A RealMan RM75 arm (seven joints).
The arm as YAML. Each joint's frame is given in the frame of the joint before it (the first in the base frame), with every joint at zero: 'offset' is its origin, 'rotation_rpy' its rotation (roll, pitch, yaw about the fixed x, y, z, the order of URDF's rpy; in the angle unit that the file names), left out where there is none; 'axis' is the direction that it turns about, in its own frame. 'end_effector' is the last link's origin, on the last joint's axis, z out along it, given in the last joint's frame.
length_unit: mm
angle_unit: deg
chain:
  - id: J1
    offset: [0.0, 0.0, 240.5]
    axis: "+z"
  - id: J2
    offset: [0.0, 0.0, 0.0]
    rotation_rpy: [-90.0, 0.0, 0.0]
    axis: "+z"
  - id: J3
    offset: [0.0, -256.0, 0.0]
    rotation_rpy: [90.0, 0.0, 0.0]
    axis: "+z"
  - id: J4
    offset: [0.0, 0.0, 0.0]
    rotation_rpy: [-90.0, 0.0, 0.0]
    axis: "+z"
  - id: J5
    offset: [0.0, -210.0, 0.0]
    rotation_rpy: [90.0, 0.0, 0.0]
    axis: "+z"
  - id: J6
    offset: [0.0, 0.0, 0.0]
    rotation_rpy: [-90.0, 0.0, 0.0]
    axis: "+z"
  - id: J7
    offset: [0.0, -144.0, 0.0]
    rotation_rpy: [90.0, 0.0, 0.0]
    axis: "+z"
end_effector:
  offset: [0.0, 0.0, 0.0]
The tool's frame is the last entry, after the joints.
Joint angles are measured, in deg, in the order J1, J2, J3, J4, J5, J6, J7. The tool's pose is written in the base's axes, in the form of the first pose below.
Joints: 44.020, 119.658, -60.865, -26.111, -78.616, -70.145, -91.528
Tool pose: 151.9 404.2 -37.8 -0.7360 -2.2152 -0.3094
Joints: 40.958, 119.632, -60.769, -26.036, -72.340, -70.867, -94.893
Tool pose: 165.7 400.9 -26.0 -0.7367 -2.1100 -0.3736
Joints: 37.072, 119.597, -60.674, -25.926, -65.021, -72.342, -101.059
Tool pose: 184.6 394.0 -11.0 -0.6953 -2.0041 -0.4769
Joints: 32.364, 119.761, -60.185, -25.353, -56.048, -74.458, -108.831
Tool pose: 210.4 382.4 7.9 -0.6484 -1.8694 -0.6262
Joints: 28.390, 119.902, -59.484, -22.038, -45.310, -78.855, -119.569
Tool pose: 238.8 364.6 26.4 -0.5732 -1.7185 -0.8137
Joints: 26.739, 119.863, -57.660, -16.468, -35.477, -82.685, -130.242
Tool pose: 266.1 350.5 41.5 -0.5226 -1.5771 -1.0329
